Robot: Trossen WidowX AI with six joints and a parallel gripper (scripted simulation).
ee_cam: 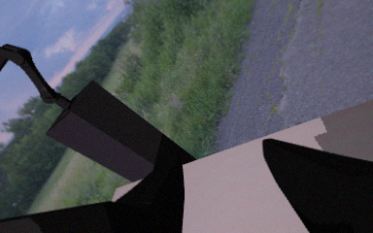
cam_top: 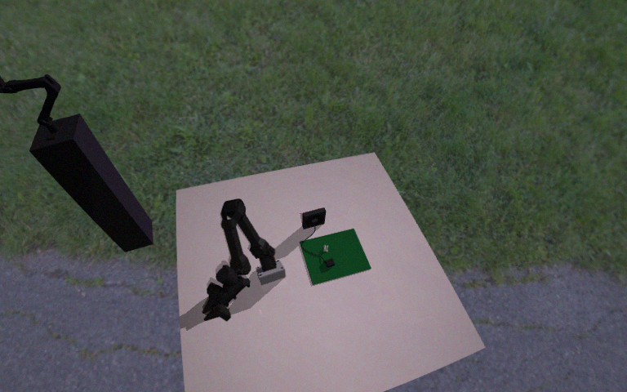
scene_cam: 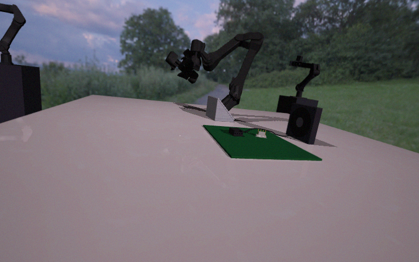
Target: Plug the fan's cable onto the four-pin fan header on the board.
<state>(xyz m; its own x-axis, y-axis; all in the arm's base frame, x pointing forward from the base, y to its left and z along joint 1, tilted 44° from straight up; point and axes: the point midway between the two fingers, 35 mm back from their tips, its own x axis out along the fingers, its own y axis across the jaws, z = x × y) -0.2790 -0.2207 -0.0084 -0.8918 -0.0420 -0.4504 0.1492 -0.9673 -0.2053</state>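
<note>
The black fan plug lies 60 cm ahead of my gripper tip, 11 cm to the left of it and 17 cm below it. Round my gripper tip: black fan: 61 cm ahead, 35 cm to the left, 12 cm below; green board: 64 cm ahead, 15 cm to the left, 19 cm below; pale fan header: 62 cm ahead, 20 cm to the left, 18 cm below.
</note>
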